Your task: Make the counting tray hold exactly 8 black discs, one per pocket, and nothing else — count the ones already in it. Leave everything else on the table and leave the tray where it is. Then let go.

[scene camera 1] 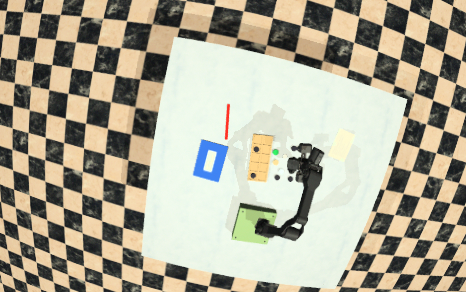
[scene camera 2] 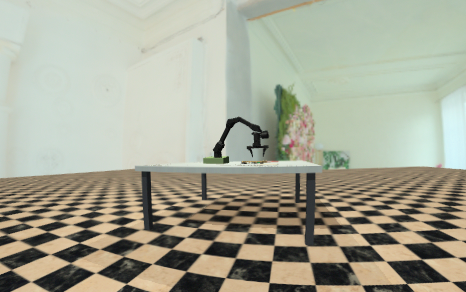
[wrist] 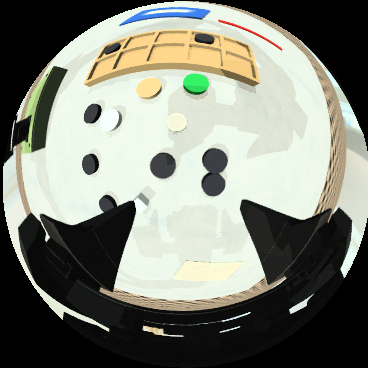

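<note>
The tan counting tray [scene camera 1: 260,171] [wrist: 172,67] has two rows of pockets. One black disc [scene camera 1: 256,149] [wrist: 204,38] and another black disc [scene camera 1: 253,175] [wrist: 111,48] lie in separate pockets of the row farther from the gripper. Several black discs lie on the table: two [wrist: 215,160] [wrist: 213,184] close together, apparently touching, one [wrist: 163,165] left of them, and others [wrist: 92,113] [wrist: 90,164] [wrist: 107,203] farther left, the last partly behind a finger. My gripper [scene camera 2: 258,155] [wrist: 188,205] is open and empty above the table; the arm hides some discs in scene view 1.
Near the tray lie a green disc [scene camera 1: 275,152] [wrist: 196,84], tan disc [wrist: 149,88], cream ridged disc [wrist: 176,122] and white disc [wrist: 111,120]. A small pale block [wrist: 142,202] is by the left finger. A blue frame [scene camera 1: 199,160], red strip [scene camera 1: 227,121] and cream sheet [scene camera 1: 342,145] lie farther out.
</note>
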